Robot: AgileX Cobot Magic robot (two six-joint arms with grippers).
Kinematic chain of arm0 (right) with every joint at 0, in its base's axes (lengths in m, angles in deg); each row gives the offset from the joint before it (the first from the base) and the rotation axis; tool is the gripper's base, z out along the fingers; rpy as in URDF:
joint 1: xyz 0 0 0.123 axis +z
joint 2: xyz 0 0 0 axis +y
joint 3: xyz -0.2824 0 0.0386 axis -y
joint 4: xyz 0.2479 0 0.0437 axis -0.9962 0 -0.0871
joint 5: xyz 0 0 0 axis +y
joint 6: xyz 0.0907 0 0.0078 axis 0.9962 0 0.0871
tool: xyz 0 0 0 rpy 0 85 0
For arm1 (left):
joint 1: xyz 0 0 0.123 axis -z
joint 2: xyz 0 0 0 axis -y
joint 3: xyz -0.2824 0 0.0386 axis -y
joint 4: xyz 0.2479 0 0.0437 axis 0.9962 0 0.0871
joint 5: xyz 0 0 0 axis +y
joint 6: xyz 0.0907 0 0.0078 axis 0.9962 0 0.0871
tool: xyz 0 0 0 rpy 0 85 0
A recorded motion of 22 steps. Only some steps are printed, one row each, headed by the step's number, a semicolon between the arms.
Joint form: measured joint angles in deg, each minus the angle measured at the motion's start. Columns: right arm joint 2, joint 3, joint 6, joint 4, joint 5, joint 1; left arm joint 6, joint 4, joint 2, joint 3, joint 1, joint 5.
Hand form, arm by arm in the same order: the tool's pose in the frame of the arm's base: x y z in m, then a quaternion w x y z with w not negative. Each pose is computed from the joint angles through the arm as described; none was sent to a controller.
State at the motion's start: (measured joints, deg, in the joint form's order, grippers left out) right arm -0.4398 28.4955 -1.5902 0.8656 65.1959 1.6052; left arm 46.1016 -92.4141 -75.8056 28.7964 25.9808 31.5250
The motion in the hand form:
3: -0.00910 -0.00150 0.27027 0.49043 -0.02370 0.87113 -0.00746; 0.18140 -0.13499 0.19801 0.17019 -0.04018 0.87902 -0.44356
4: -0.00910 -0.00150 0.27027 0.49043 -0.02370 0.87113 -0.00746; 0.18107 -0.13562 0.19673 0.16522 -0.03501 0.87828 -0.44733
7: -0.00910 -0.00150 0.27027 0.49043 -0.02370 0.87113 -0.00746; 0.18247 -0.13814 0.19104 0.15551 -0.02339 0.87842 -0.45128
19: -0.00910 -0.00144 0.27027 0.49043 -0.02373 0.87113 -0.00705; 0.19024 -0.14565 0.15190 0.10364 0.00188 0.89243 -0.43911
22: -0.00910 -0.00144 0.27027 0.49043 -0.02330 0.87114 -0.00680; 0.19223 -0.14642 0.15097 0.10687 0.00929 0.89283 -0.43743
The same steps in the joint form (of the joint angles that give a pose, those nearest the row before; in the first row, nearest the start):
3: 0.00 0.00 0.00 0.00 0.00 0.00; 3.05 -0.58 -0.14 -1.85 -2.64 3.33
4: 0.00 0.00 0.00 0.00 0.00 0.00; 3.79 -0.77 -0.60 -1.93 -2.79 4.35
7: 0.00 0.00 0.00 0.00 0.00 0.00; 6.50 -1.89 -2.57 -1.93 -2.85 5.96
19: 0.00 0.00 0.00 -0.05 0.00 0.00; 16.01 -5.02 -13.65 -1.94 -2.84 9.36
22: 0.00 0.00 0.06 -0.05 0.00 0.00; 17.08 -5.06 -14.21 -1.53 -2.85 9.31

